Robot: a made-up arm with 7 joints. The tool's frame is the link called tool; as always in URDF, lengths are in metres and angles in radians.
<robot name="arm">
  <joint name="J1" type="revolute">
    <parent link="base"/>
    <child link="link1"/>
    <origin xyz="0.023 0.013 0.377" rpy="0 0 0"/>
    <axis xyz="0 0.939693 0.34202"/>
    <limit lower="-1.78" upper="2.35"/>
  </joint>
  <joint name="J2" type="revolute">
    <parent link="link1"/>
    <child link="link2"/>
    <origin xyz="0.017 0.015 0.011" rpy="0 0 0"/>
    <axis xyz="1 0 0"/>
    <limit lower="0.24" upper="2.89"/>
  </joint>
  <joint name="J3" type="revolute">
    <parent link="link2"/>
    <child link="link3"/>
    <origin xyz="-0.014 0.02 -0.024" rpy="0 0 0"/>
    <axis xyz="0 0 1"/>
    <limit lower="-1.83" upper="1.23"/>
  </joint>
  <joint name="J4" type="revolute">
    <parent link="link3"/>
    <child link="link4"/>
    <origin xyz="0.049 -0.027 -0.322" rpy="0 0 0"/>
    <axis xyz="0 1 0"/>
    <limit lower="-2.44" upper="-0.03"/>
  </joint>
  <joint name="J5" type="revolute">
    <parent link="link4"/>
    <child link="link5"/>
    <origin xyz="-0.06 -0.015 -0.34" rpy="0 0 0"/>
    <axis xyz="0 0 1"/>
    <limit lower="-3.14" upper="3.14"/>
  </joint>
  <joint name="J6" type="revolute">
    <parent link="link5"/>
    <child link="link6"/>
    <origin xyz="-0.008 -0.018 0.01" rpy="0 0 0"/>
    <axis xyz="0 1 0"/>
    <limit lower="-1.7" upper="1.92"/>
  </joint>
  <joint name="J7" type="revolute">
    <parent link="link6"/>
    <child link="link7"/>
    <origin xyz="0.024 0.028 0.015" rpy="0 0 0"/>
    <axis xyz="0 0 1"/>
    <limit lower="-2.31" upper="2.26"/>
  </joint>
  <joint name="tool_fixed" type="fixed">
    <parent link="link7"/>
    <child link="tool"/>
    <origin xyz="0 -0.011 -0.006" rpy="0 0 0"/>
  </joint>
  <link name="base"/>
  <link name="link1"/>
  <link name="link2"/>
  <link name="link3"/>
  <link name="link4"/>
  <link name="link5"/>
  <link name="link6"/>
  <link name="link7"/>
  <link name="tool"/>
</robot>
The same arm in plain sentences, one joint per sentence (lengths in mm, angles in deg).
The arm has seven revolute joints in a row. What follows holds with every joint at zero, and every direction is one of the base frame's. The first joint sits 23 mm along +x and 13 mm along +y and 377 mm along +z from the base frame's origin and turns about the direction (0, 0.9397, 0.342), from -101.99 to 134.65 deg. The second joint sits 17 mm along +x and 15 mm along +y and 11 mm along +z from the first joint and turns about +x, from 13.75 to 165.58 deg. The third joint sits 14 mm along -x and 20 mm along +y and 24 mm along -z from the second joint and turns about +z, from -104.85 to 70.47 deg. The fourth joint sits 49 mm along +x and 27 mm along -y and 322 mm along -z from the third joint and turns about +y, from -139.8 to -1.72 deg. The fifth joint sits 60 mm along -x and 15 mm along -y and 340 mm along -z from the fourth joint and turns about +z, from -179.91 to 179.91 deg. The sixth joint sits 8 mm along -x and 18 mm along -y and 10 mm along +z from the fifth joint and turns about +y, from -97.4 to 110.01 deg. The seventh joint sits 24 mm along +x and 28 mm along +y and 15 mm along +z from the sixth joint and turns about +z, from -132.35 to 129.49 deg. The tool frame, which is the frame that the pose is given for, sits 11 mm along -y and 6 mm along -z from the seventh joint; its axes are parallel to the base frame's.
